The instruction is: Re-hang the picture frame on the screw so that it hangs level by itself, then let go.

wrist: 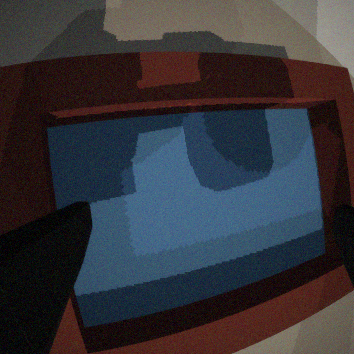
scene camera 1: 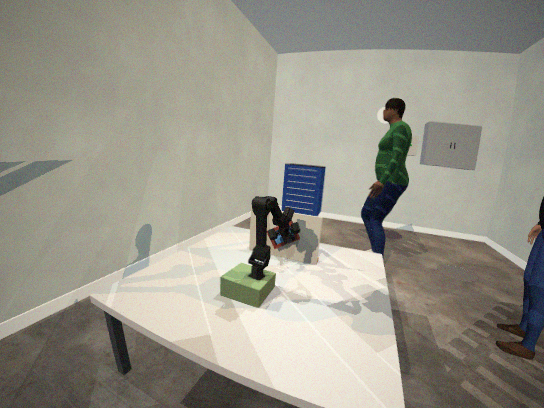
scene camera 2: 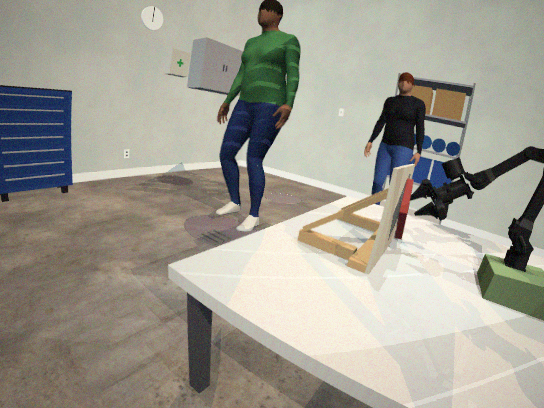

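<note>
The picture frame (scene camera 1: 275, 241) (scene camera 2: 404, 207) (wrist: 168, 70) is red with a blue picture. It lies against the front of the upright beige board (scene camera 1: 308, 248) (scene camera 2: 388, 218) and looks tilted in scene camera 1. In the wrist view it fills the picture, close up. My gripper (scene camera 1: 285, 231) (scene camera 2: 419, 201) (wrist: 218, 217) is open and empty, right in front of the frame, with a finger off each side of the blue picture. The screw is hidden. I cannot tell whether the frame hangs on it.
The arm stands on a green block (scene camera 1: 246, 285) on the white table (scene camera 1: 311, 344) (scene camera 2: 311, 303). Wooden braces (scene camera 2: 331, 243) prop the board from behind. A person in green (scene camera 1: 391, 162) (scene camera 2: 262, 101) and a person in black (scene camera 2: 397, 129) stand on the floor. A blue cabinet (scene camera 1: 303, 194) and a shelf rack (scene camera 2: 448, 82) stand by the walls.
</note>
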